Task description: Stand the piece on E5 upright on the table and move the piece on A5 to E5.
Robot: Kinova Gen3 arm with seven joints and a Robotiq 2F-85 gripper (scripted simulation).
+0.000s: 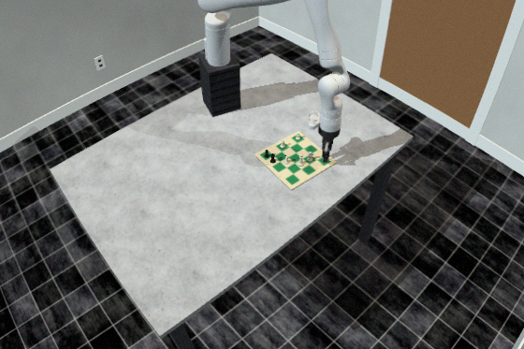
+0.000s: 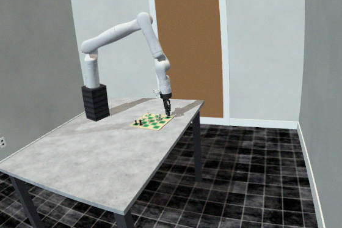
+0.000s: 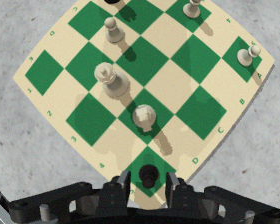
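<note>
Now: the cream chessboard 100 mm behind my hand, 60 mm to the right of it and 40 mm below it.
</note>
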